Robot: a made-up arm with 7 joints.
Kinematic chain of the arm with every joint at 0, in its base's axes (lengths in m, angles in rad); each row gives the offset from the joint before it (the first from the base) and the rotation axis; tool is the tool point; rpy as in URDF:
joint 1: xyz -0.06 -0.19 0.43 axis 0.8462 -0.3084 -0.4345
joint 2: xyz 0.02 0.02 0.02 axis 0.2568 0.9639 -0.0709
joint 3: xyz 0 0.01 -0.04 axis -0.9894 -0.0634 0.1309
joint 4: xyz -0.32 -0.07 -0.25 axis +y
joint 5: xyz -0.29 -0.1 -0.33 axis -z
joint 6: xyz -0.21 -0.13 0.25 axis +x
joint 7: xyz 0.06 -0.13 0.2 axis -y
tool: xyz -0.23 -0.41 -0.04 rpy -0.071 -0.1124 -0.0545
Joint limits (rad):
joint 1: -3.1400..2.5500
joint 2: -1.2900..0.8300
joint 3: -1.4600..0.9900
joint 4: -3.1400..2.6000
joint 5: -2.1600..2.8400
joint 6: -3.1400..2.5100
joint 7: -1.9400..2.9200
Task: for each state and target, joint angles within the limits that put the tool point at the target. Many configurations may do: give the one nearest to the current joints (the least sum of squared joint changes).
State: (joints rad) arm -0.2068 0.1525 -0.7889 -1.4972 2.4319 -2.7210 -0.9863
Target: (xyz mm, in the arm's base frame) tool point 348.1 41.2 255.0
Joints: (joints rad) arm 0.4130 -0.4573 -1.1440 -0.9741 2.2277 -3.1400 -1.2176
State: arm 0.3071 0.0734 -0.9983 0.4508 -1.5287 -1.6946 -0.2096
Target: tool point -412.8 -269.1 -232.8
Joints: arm 0.5644 -0.2603 -1.2556 0.5097 -1.6594 -1.6540 -0.1854
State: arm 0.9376 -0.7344 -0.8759 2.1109 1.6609 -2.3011 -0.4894
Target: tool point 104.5 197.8 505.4
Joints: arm 0.5894 -0.7230 -0.7930 1.7193 1.4931 -2.1158 -0.2950
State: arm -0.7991 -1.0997 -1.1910 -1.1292 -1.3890 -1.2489 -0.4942
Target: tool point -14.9 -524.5 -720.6
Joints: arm -0.5176 -1.2341 -1.2802 -1.3309 -1.2986 -1.4299 -0.5379
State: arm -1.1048 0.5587 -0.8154 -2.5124 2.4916 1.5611 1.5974
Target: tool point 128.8 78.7 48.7
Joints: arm -0.9012 0.3215 -0.8849 -2.2861 2.6347 0.9029 1.4695
